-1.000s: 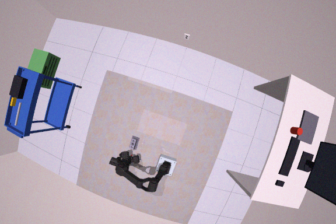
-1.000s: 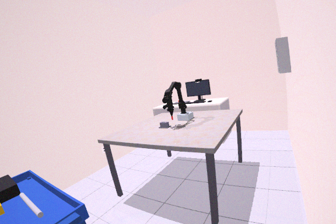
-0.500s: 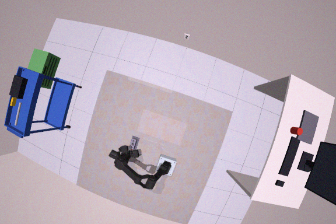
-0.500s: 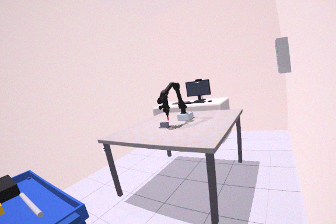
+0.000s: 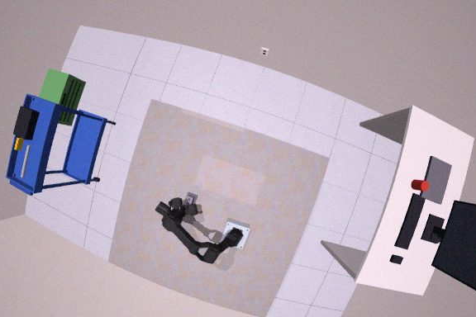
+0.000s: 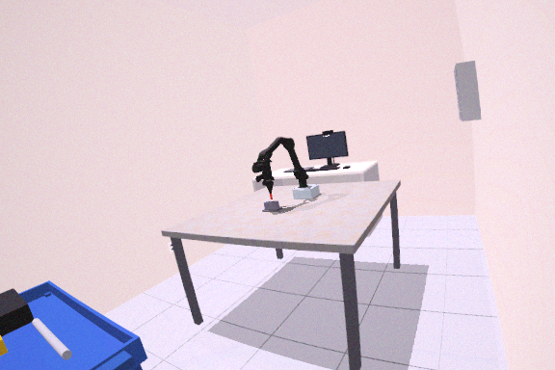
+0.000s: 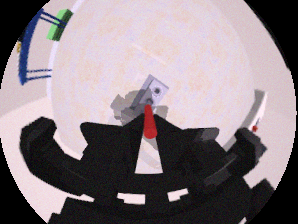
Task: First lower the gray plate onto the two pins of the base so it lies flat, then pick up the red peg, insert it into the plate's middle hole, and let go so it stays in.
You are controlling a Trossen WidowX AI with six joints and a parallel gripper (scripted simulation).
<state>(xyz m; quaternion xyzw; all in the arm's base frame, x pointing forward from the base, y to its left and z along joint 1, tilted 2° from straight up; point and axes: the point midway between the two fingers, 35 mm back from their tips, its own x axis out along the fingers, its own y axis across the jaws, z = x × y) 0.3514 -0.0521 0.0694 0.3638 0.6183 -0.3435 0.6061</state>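
My gripper tip is now 7 cm above the gray plate and 1 cm to the left of it. From my gripper tip the other things lie so: red peg right at my gripper tip.
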